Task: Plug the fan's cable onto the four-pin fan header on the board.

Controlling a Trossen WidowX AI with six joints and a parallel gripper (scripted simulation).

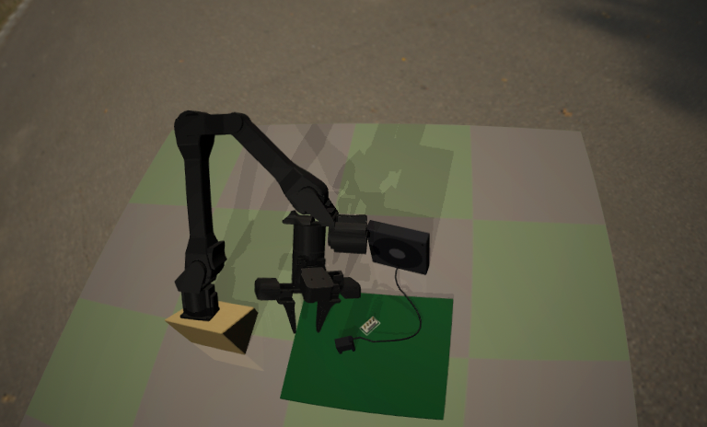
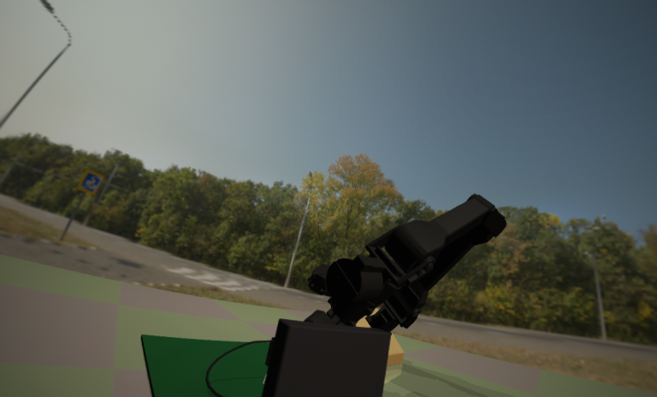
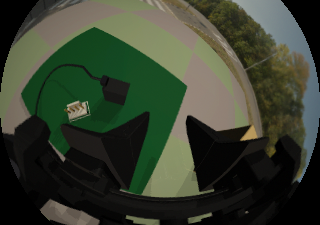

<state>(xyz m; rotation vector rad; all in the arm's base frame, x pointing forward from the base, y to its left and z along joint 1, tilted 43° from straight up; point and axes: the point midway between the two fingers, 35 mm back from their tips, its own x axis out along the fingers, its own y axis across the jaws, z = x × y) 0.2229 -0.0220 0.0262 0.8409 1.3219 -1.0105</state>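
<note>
The black plug lies 7 cm ahead of my gripper tip, 4 cm below it and 1 cm to the right of it. The rest, counted from my gripper tip: green board 11 cm ahead, 7 cm below, 2 cm to the right; then black fan 17 cm to the left, 17 cm ahead.
</note>
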